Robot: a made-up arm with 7 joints. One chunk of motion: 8 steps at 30 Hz.
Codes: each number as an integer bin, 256 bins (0 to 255) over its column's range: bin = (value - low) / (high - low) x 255, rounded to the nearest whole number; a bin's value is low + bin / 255 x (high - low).
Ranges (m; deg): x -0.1..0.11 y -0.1..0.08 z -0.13..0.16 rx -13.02..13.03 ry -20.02..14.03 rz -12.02..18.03
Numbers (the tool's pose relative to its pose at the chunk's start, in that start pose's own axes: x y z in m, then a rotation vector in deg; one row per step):
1: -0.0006 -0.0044 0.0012 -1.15 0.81 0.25
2: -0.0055 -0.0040 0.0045 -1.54 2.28 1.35
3: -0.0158 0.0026 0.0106 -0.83 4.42 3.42
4: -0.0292 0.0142 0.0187 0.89 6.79 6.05
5: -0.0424 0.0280 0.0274 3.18 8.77 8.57
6: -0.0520 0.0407 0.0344 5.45 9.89 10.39
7: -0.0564 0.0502 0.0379 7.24 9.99 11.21
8: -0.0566 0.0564 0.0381 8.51 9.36 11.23
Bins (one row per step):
1: 121 135 115 116 156 104
2: 115 136 118 112 167 113
3: 102 145 124 119 183 131
4: 86 162 131 136 201 153
5: 70 181 138 159 216 175
6: 58 199 145 181 224 190
7: 53 213 148 198 225 197
8: 53 222 148 211 220 197

